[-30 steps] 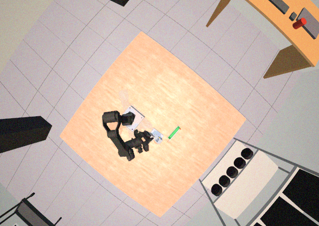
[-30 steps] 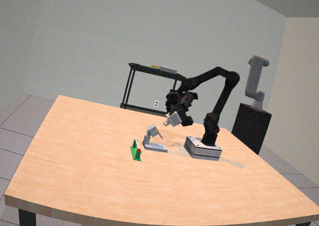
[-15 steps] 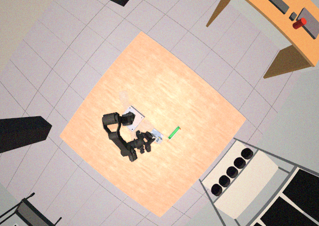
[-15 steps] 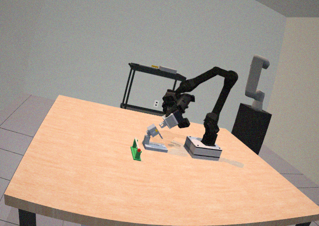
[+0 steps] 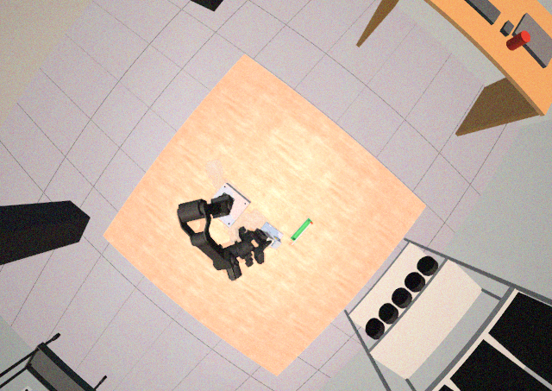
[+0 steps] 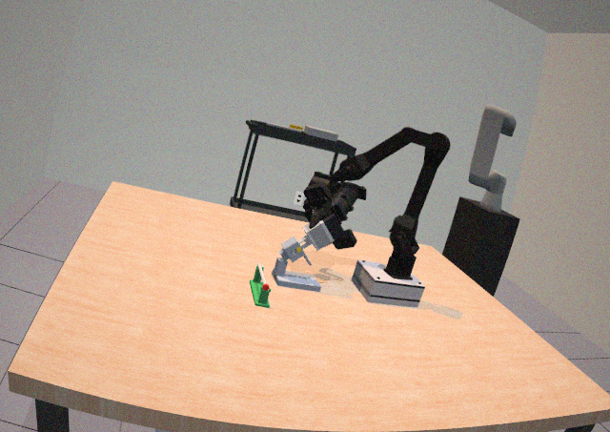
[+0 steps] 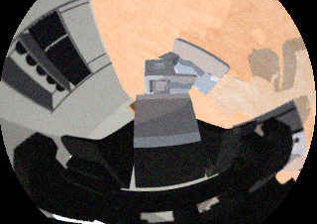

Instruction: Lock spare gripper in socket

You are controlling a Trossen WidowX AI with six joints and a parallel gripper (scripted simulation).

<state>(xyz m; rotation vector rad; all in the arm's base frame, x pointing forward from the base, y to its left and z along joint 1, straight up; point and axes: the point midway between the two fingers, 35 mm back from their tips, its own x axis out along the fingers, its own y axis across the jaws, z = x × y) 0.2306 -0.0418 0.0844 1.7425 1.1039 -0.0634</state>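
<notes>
Right now the grey mount is 80 mm below my gripper tip, 40 mm ahead of it and 10 mm to the right of it. The rest, counted from my gripper tip: green cradle 140 mm ahead, 110 mm below, 90 mm to the left; spare gripper 10 mm to the right, 10 mm behind, 10 mm above.
</notes>
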